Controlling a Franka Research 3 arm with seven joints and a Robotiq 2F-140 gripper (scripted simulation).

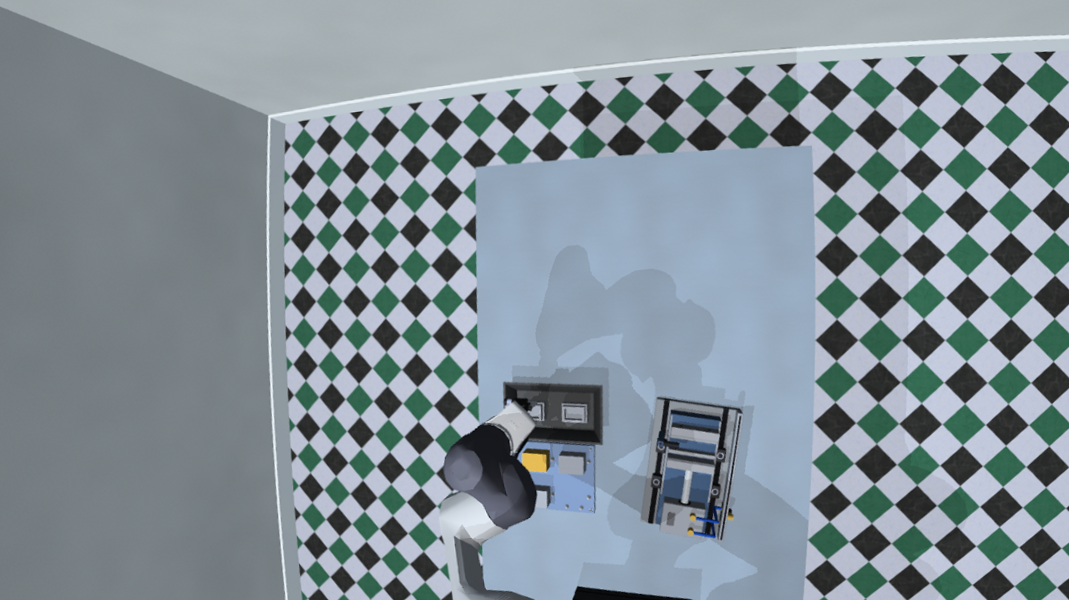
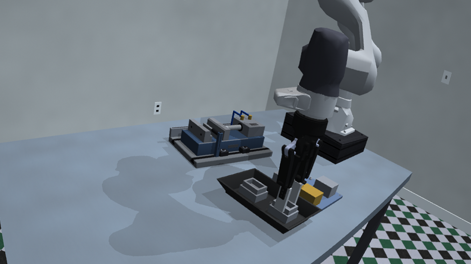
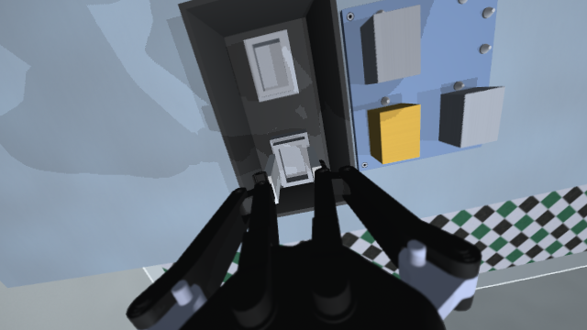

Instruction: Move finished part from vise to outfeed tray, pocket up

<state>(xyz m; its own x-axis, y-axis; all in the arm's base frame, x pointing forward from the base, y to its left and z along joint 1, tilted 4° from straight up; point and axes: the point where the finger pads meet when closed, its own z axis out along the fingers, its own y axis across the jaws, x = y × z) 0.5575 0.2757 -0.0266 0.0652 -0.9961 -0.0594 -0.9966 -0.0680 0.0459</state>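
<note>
The yellow block is 120 mm behind my hand, 40 mm below it and 10 mm to the right of it. Also, from my hand: blue fixture plate: 170 mm behind, 70 mm below, 60 mm to the right.
</note>
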